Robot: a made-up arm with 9 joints. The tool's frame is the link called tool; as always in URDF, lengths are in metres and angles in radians.
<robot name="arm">
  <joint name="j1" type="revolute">
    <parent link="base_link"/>
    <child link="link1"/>
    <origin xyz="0.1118 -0.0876 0.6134" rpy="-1.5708 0 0"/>
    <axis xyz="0 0 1"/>
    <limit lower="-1.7" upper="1.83" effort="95" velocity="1.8"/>
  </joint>
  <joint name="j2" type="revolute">
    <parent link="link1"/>
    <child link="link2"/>
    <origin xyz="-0.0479 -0.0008 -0.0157" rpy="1.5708 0 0"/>
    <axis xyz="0 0 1"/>
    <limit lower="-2.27" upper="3.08" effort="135" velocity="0.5"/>
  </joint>
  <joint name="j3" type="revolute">
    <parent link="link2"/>
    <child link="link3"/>
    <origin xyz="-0.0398 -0.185 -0.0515" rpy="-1.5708 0 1.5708"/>
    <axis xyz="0 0 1"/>
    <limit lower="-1.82" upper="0.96" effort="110" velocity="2.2"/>
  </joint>
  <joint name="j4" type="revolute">
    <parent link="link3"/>
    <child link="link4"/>
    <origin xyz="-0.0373 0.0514 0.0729" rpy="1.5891 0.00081 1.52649"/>
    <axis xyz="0 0 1"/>
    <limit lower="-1.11" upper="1.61" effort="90" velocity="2.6"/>
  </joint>
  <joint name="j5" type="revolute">
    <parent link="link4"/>
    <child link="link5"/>
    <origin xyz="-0.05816 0.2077 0.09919" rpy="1.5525 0 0.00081"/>
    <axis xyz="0 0 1"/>
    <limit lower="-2.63" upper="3.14" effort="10" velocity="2.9"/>
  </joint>
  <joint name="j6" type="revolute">
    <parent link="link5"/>
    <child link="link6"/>
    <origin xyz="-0.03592 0.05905 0.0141" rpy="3.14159 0 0"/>
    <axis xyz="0 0 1"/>
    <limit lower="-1.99" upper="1.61" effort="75" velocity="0.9"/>
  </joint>
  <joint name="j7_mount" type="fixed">
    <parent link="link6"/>
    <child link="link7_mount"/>
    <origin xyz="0.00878 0.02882 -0.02" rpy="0 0 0"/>
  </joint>
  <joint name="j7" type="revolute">
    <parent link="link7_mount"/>
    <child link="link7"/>
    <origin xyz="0.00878 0.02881 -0.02" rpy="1.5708 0 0.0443"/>
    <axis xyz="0 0 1"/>
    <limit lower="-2.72" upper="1.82" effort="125" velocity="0.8"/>
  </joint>
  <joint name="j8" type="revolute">
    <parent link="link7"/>
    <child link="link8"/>
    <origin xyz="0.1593 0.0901 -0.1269" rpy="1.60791 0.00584 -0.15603"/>
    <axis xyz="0 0 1"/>
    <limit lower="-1.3" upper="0.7" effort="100" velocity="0.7"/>
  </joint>
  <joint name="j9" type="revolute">
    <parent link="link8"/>
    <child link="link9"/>
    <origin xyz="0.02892 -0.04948 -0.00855" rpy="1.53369 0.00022 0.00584"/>
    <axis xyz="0 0 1"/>
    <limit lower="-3.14" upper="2.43" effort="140" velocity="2.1"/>
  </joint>
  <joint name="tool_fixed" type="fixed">
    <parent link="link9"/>
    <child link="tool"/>
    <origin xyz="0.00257 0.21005 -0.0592" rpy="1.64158 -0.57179 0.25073"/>
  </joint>
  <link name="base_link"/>
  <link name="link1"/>
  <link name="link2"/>
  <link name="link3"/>
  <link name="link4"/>
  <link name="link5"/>
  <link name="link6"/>
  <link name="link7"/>
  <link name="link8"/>
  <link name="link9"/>
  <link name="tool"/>
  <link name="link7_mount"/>
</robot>
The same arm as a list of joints. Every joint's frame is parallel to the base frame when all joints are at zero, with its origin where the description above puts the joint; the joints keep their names.
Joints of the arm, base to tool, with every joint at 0 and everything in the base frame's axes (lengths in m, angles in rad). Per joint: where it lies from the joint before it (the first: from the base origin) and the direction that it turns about. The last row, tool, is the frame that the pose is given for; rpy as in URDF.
j1: axis 0 1 0 xyz 0.1118 -0.0876 0.6134
j2: axis 0 0 1 xyz -0.0479 -0.0157 0.0008
j3: axis -1 0 0 xyz -0.0398 -0.185 -0.0515
j4: axis 0.018299 0.998851 0.044298 xyz -0.0729 -0.0373 -0.0514
j5: axis 1 0 0 xyz -0.2059 0.1003 0.0625
j6: axis -1 0 0 xyz 0.0141 0.0574 0.0385
j7: axis 0 1 0 xyz 0.04 -0.0568 -0.0201
j8: axis 0.987138 -0.037101 0.155506 xyz -0.0901 -0.1269 -0.1593
j9: axis 0 -1 0 xyz -0.0058 -0.0493 -0.0299
tool: xyz 0.2079 0.0592 0.0301 rpy 2.3139 0.8825 -1.0195
Joint limits (rad, base to tool): -1.7..1.83 -2.27..3.08 -1.82..0.96 -1.11..1.61 -2.63..3.14 -1.99..1.61 -2.72..1.82 -1.3..0.7 -3.14..2.43

